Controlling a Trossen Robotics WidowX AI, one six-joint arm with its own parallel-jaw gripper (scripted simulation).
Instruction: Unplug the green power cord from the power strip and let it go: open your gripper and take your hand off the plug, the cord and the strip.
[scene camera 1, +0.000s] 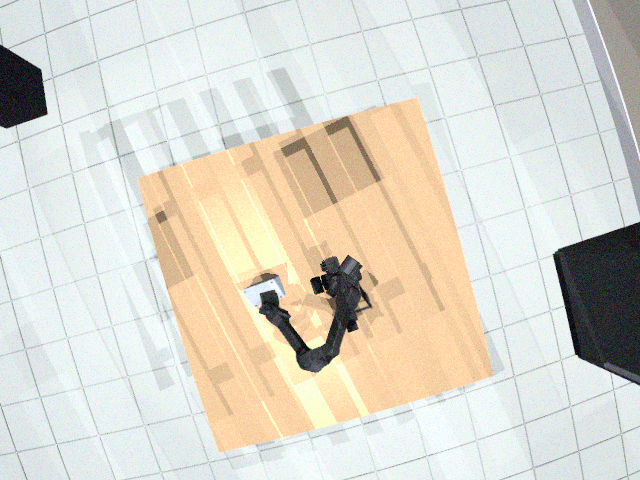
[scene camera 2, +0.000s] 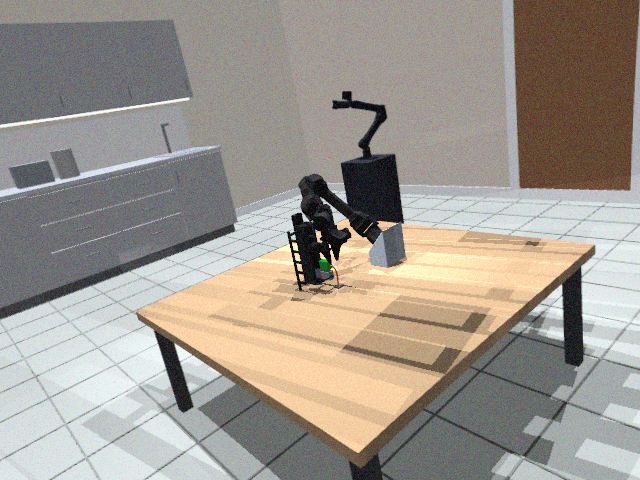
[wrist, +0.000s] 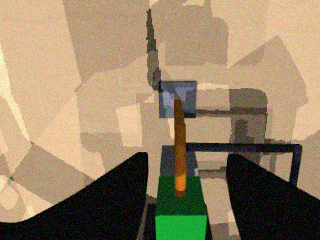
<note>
In view: the gripper (scene camera 2: 333, 262).
The gripper also shows in the wrist view (wrist: 187, 163).
</note>
